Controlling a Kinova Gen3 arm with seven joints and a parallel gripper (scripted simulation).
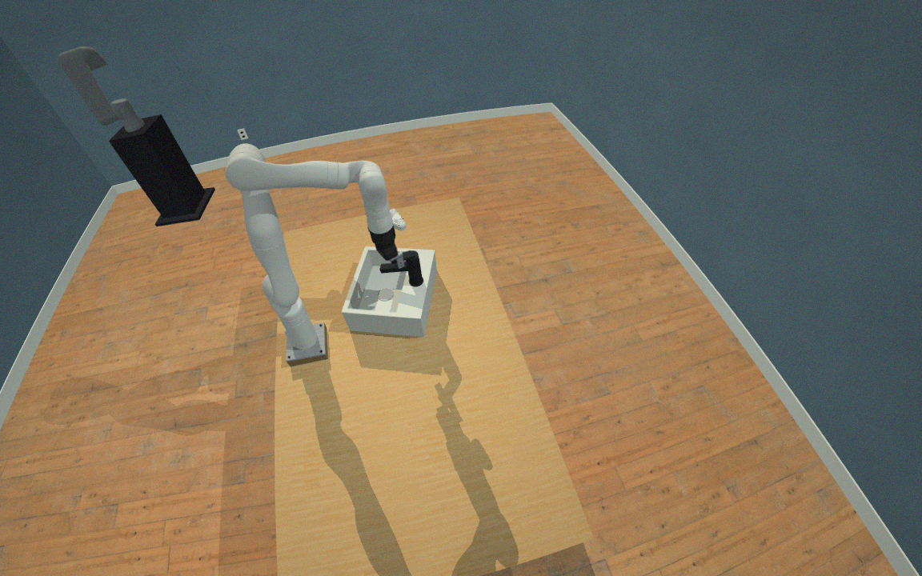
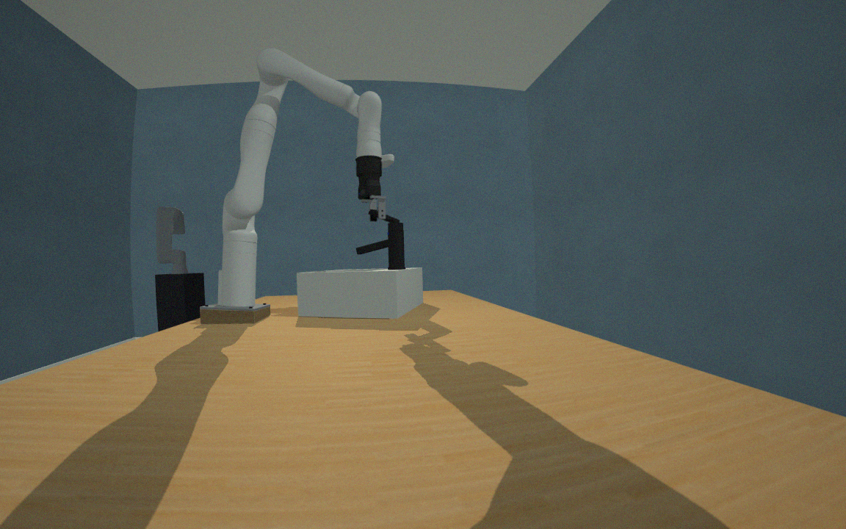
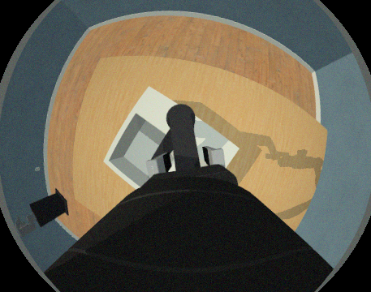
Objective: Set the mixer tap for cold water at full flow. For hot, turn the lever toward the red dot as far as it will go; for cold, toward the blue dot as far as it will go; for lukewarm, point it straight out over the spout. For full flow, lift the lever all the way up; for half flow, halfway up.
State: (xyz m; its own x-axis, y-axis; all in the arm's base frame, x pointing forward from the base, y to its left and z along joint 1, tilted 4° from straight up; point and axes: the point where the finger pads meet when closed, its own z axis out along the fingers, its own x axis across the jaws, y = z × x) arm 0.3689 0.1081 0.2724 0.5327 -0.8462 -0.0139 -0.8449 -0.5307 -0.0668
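The lever is 20 mm ahead of my hand, 10 mm to the left of it and 10 mm below it. From my hand the other things lie so: white basin 60 mm behind, 60 mm to the left, 250 mm below.
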